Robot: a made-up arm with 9 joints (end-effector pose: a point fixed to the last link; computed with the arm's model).
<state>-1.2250 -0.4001 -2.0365 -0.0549 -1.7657 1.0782 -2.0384 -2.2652 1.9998</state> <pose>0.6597 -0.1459 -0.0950 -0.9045 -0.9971 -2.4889</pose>
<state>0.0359 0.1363 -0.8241 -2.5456 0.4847 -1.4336 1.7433 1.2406 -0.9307</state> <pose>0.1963 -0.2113 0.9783 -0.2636 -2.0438 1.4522</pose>
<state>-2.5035 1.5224 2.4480 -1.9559 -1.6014 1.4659 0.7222 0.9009 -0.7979</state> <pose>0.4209 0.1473 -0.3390 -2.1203 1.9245 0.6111</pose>
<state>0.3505 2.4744 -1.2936 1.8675 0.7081 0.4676 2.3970 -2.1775 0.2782</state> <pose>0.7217 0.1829 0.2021 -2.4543 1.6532 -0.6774</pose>
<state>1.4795 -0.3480 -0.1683 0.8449 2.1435 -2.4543 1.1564 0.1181 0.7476</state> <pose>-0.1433 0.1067 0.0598 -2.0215 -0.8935 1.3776</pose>
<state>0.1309 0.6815 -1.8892 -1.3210 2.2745 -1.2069 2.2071 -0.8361 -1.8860</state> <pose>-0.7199 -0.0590 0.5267 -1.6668 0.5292 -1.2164</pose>
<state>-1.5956 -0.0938 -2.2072 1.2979 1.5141 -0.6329 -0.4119 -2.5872 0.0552</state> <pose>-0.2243 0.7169 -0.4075 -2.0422 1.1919 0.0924</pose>
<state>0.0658 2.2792 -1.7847 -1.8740 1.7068 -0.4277 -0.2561 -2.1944 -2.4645</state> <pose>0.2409 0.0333 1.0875 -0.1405 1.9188 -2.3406</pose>
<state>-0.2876 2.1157 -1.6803 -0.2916 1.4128 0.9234 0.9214 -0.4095 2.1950</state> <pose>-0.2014 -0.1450 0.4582 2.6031 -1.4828 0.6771</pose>
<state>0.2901 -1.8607 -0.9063 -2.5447 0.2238 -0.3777 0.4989 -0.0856 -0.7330</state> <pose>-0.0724 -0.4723 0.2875 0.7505 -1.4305 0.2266</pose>
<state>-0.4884 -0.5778 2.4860 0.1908 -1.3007 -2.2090 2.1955 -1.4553 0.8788</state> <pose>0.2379 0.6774 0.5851 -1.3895 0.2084 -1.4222</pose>
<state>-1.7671 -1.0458 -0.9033 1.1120 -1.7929 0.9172 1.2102 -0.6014 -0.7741</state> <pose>0.2308 -0.1839 0.1316 -0.2077 1.0855 0.6424</pose>
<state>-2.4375 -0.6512 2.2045 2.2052 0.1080 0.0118 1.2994 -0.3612 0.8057</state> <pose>0.1926 -0.1822 -0.0373 2.2084 -0.0601 0.4233</pose>
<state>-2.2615 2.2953 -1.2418 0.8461 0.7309 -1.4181 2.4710 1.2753 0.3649</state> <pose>-0.4978 -0.0583 -0.8786 2.0868 1.7551 0.3101</pose>
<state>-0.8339 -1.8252 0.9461 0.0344 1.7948 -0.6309 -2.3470 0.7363 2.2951</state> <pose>-0.0764 -0.6817 -0.4133 0.6507 1.9610 -0.7046</pose>
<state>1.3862 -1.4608 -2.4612 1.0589 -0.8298 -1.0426 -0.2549 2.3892 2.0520</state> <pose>-0.2516 -0.1260 -0.2804 -0.7789 0.2573 -1.9129</pose>
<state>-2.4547 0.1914 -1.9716 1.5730 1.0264 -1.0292 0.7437 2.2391 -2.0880</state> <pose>0.2528 0.5676 -0.2611 2.6309 -0.5324 1.1763</pose>
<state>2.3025 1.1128 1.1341 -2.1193 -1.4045 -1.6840 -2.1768 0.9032 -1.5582</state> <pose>0.3281 -0.2321 -0.3382 1.4472 -0.1295 -1.8161</pose>
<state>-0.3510 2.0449 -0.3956 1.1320 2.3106 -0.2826 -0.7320 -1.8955 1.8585</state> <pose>-0.5133 0.4632 -0.1513 1.4709 -1.0964 0.4351</pose>
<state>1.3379 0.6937 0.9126 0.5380 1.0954 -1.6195 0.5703 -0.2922 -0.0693</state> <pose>-0.0835 0.0957 -0.0022 0.0746 -2.6098 0.0452</pose>
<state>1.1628 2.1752 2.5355 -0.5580 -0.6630 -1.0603 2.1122 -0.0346 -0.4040</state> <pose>-0.0970 -0.6433 1.0015 -0.8683 0.6362 -0.3857</pose>
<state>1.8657 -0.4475 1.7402 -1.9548 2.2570 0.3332 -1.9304 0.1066 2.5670</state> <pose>-0.7551 0.3186 -0.0281 -2.3515 -0.5514 1.9816</pose>
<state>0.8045 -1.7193 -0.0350 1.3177 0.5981 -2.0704 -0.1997 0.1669 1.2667</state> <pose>0.4600 -0.1339 0.5548 -2.3244 -0.2202 0.9182</pose>
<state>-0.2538 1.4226 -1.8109 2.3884 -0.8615 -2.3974 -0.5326 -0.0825 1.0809</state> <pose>0.1276 0.0135 -0.0547 -0.9907 0.4615 2.7313</pose>
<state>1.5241 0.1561 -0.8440 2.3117 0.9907 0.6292 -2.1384 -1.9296 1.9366</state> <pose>0.9283 -0.3956 -0.0970 1.6335 2.0020 1.7828</pose>
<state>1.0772 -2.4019 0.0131 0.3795 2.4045 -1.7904 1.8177 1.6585 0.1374</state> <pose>-0.3950 0.1671 0.0480 2.6496 0.4660 -1.1084</pose>
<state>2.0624 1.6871 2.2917 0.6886 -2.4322 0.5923 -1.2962 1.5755 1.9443</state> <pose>0.5149 0.1086 -0.2295 0.5355 0.8404 -0.1358</pose>
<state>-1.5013 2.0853 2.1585 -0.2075 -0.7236 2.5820 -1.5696 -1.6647 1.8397</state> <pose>-0.6000 -0.2115 -0.7698 -2.5975 -0.2814 -1.0701</pose>
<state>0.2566 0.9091 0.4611 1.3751 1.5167 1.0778 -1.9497 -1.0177 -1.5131</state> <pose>0.0304 0.9018 0.1733 -0.2790 0.4410 -1.7719</pose>
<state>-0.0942 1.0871 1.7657 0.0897 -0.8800 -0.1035 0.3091 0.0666 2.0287</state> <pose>-0.5049 0.0594 0.3589 0.4947 2.3176 -0.7090</pose>
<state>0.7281 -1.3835 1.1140 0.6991 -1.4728 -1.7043 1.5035 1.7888 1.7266</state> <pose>0.4635 -0.1665 0.0768 -0.3986 2.1291 -0.9357</pose>
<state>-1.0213 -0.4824 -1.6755 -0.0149 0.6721 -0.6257 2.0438 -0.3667 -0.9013</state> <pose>-0.6227 0.7357 0.3039 -1.3025 0.0704 -2.3157</pose>
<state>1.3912 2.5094 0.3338 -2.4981 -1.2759 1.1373 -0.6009 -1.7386 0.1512</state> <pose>0.2648 0.2716 -0.1647 -1.7071 -0.0435 -1.6977</pose>
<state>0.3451 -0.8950 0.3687 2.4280 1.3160 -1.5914 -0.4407 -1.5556 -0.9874</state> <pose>-0.1574 -0.6943 0.1983 2.0334 1.6834 -0.6542</pose>
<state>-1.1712 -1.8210 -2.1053 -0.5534 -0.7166 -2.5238 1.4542 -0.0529 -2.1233</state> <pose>0.1067 -0.4765 0.5349 -1.0474 1.5118 0.4892</pose>
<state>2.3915 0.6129 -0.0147 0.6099 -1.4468 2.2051 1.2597 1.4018 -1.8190</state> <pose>0.3042 -0.3577 -0.0282 0.1862 1.9178 0.6588</pose>
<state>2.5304 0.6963 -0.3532 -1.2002 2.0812 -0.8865 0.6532 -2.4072 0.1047</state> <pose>0.1385 0.1424 0.2871 -0.7359 -0.0482 0.9197</pose>
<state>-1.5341 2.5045 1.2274 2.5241 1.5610 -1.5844 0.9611 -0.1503 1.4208</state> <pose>0.0052 -0.1693 -0.1221 1.2397 1.1546 -1.5488</pose>
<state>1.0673 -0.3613 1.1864 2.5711 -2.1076 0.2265 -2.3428 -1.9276 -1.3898</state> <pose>0.0416 0.8741 0.8363 2.1242 0.1819 -1.8959</pose>
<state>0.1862 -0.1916 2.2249 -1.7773 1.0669 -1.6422 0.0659 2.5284 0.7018</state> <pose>-0.2221 -0.0550 0.3784 0.8978 -0.1090 1.6885</pose>
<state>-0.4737 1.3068 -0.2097 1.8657 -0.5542 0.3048 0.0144 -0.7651 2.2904</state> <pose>-0.6647 -0.1413 0.6250 -1.5999 -0.5420 -0.3373</pose>
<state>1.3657 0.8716 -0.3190 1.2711 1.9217 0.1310 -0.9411 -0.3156 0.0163</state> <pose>0.1299 0.5444 0.2863 -0.0833 1.4193 -1.9342</pose>
